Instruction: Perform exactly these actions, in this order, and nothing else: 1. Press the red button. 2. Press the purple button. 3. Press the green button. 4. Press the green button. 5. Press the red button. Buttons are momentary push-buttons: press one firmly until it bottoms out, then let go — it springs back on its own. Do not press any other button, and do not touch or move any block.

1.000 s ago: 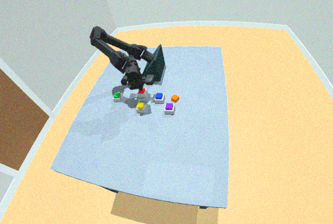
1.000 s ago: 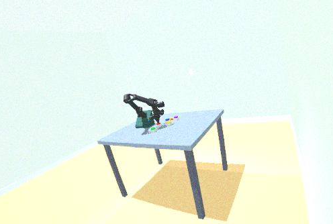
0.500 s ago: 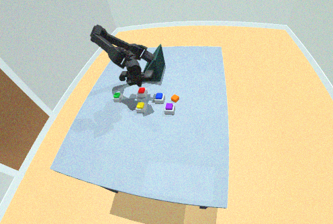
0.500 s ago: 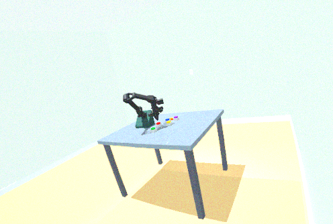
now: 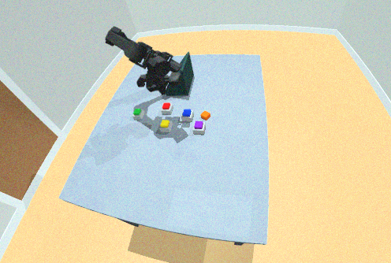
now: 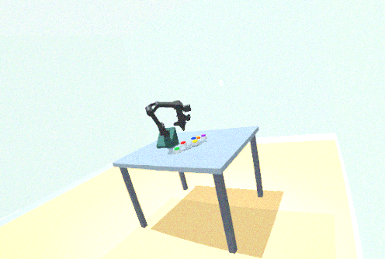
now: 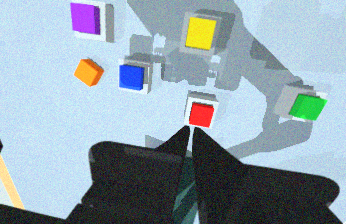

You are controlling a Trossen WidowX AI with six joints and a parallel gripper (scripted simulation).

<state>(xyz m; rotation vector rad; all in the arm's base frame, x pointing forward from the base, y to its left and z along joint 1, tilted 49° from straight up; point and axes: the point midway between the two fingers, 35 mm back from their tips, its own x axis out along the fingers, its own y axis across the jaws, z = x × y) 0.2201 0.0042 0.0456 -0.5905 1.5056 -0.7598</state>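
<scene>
Right now the purple button is 150 mm to the left of my gripper tip, 100 mm below it and 100 mm ahead of it. Also, from my gripper tip: red button (100 mm below, 30 mm behind, 20 mm to the right); then yellow button (100 mm below, 90 mm ahead, 10 mm to the right); then blue button (100 mm below, 90 mm to the left, 30 mm ahead).
</scene>
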